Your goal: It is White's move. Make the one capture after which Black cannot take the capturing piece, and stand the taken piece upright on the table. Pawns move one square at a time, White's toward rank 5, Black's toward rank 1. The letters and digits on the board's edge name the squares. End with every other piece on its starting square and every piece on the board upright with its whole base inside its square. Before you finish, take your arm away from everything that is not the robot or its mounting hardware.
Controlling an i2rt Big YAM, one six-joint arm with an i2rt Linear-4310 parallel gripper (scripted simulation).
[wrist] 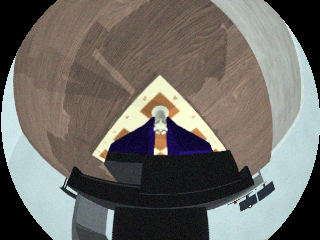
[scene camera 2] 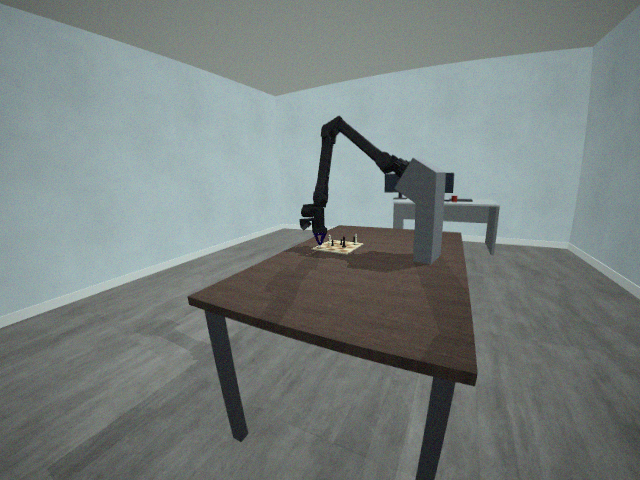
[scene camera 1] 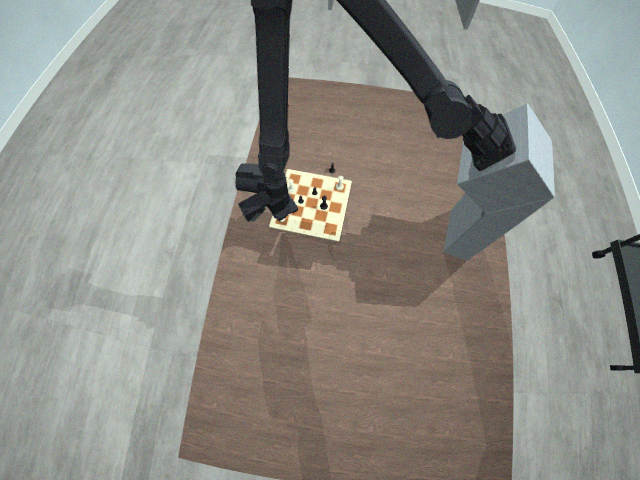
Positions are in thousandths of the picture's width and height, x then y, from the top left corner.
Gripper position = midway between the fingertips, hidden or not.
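Wrist view: my gripper (wrist: 502,506), chessboard (wrist: 498,385). Scene camera 1: chessboard (scene camera 1: 485,457).
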